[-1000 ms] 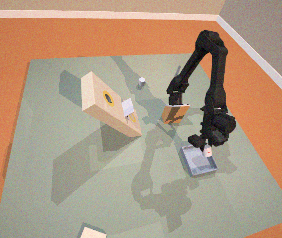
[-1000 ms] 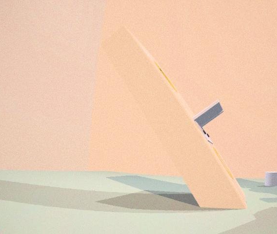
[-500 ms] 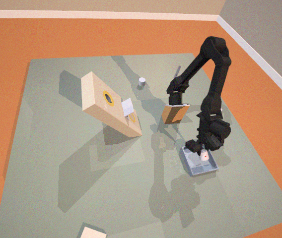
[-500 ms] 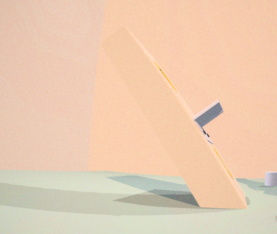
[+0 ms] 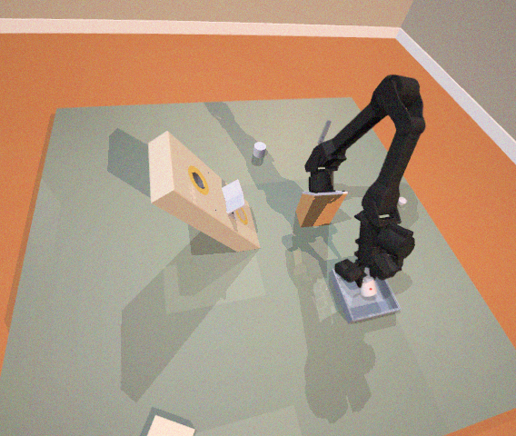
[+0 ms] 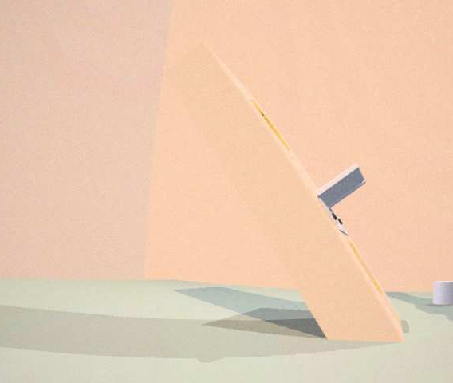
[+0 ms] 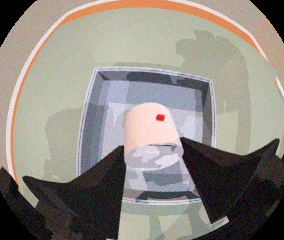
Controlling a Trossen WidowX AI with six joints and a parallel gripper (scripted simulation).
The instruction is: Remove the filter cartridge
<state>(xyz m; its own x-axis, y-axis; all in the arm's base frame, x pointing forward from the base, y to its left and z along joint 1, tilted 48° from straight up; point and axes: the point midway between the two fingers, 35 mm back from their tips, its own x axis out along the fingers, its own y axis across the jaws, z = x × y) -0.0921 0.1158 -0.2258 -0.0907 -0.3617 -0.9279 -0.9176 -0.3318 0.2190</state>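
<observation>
My gripper tip is right at the round filter cartridge. Also, from my gripper tip: grey tray (4 cm below, 1 cm to the left, 1 cm behind); grey bracket (38 cm ahead, 22 cm to the right, 9 cm above); cream service panel (43 cm ahead, 21 cm to the right, 11 cm above).
</observation>
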